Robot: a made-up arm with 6 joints.
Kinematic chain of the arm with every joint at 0, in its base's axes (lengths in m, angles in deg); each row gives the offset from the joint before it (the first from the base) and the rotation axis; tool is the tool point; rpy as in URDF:
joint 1: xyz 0 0 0.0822 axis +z
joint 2: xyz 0 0 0 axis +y
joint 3: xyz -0.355 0 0.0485 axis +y
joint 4: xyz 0.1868 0 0.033 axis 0.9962 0 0.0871
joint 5: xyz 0 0 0 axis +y
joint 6: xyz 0.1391 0 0.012 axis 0.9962 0 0.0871
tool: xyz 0 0 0 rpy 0 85 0
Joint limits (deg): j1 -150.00..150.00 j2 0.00..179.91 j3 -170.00..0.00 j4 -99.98..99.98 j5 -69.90..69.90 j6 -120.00..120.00
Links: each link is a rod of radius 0.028 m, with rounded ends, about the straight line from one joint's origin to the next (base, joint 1, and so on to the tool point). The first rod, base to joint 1, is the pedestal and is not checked.
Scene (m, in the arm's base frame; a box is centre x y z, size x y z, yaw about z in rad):
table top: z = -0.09
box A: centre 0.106 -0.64 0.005 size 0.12 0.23 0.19 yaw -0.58
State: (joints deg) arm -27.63 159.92 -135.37 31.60 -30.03 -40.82
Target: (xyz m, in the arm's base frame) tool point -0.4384 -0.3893 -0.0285
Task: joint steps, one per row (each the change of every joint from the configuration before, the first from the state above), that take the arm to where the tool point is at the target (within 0.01 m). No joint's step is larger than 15 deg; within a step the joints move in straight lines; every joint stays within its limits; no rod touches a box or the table.
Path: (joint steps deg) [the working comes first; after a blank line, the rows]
Joints at the target: -129.73 161.50 -102.80 55.00 -50.65 -40.82
Straight joint move there: touches box A.

1: -12.01 -2.08 1.50 2.75 -1.57 0.00
2: -12.00 -2.07 1.50 2.75 -1.58 0.00
3: -12.01 -2.08 1.50 2.75 -1.57 0.00
4: -12.00 -2.07 1.50 2.75 -1.58 0.00
5: -13.52 2.47 6.65 3.10 -3.58 0.00
6: -13.52 2.47 6.64 3.10 -3.58 0.00
7: -13.52 2.47 6.64 3.10 -3.58 0.00
8: -13.52 2.47 6.64 3.10 -3.58 0.00

